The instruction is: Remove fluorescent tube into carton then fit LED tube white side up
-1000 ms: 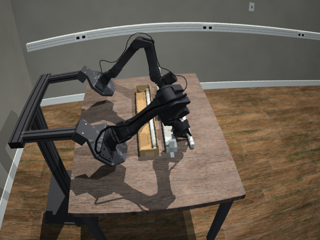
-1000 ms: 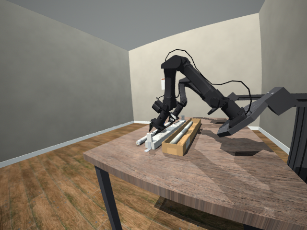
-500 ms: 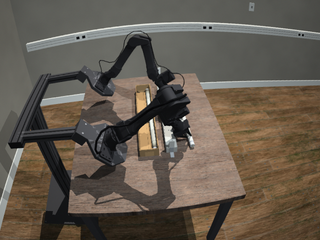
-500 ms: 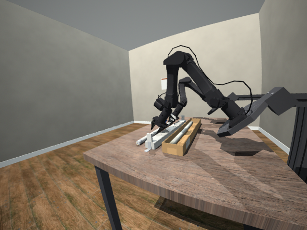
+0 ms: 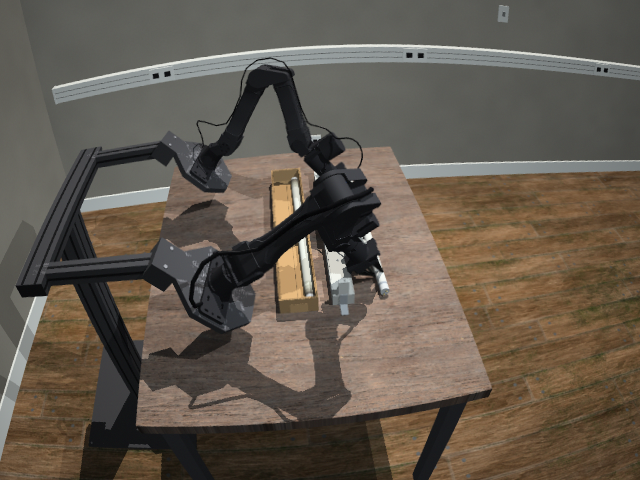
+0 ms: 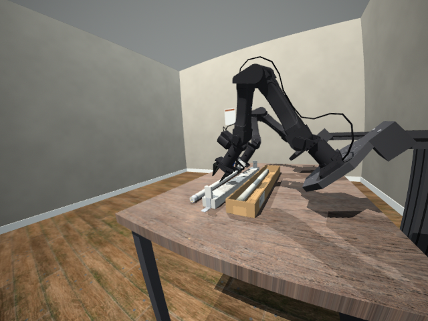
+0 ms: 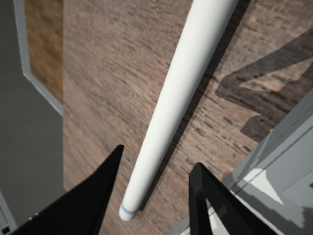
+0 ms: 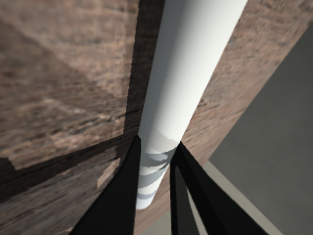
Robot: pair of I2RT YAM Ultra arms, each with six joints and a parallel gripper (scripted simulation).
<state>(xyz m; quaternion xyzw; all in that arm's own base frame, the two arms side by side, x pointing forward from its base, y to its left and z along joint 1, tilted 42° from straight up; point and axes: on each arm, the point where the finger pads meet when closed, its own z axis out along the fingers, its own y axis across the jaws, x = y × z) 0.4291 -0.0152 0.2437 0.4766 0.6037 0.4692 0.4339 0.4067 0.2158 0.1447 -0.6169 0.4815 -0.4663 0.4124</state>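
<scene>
The LED tube is 12 cm to the right of my left hand, 5 cm below it and 2 cm ahead of it. The rest, counted from my left hand: old fluorescent tube 18 cm behind, 10 cm to the right, 5 cm below; light fixture 11 cm to the right, 9 cm behind, 1 cm below; carton 21 cm behind, 10 cm to the right, 4 cm below.
Right now the LED tube is 22 cm to the left of my right hand, 3 cm ahead of it and 1 cm below it. The rest, counted from my right hand: old fluorescent tube (24 cm to the left, 17 cm behind); light fixture (23 cm to the left, 8 cm behind, 3 cm above); carton (24 cm to the left, 20 cm behind, 1 cm above).
</scene>
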